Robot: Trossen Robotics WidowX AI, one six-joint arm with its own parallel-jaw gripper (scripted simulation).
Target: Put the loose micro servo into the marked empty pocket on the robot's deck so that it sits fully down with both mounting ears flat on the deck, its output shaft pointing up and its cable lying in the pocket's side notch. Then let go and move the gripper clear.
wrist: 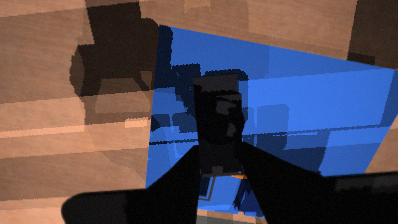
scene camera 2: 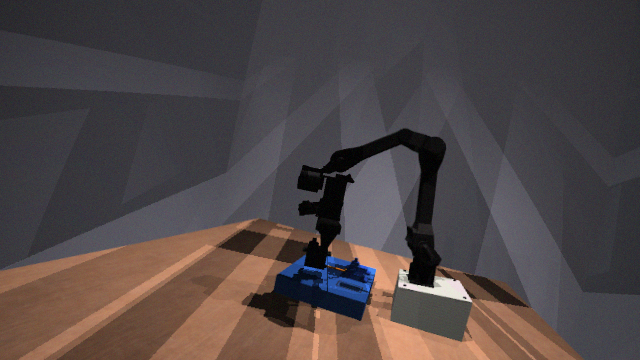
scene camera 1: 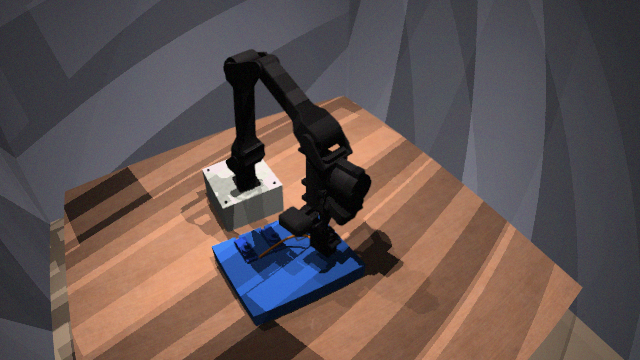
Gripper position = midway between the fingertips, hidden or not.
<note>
In view: my gripper (scene camera 1: 318,231), a dark micro servo (scene camera 1: 326,241) and a blue robot deck (scene camera 1: 279,282).
The dark micro servo is seen too in the wrist view (wrist: 220,122). My gripper is seen too in the wrist view (wrist: 219,149) and in scene camera 2 (scene camera 2: 322,251). The blue robot deck also shows in the wrist view (wrist: 323,114) and in scene camera 2 (scene camera 2: 315,286).
</note>
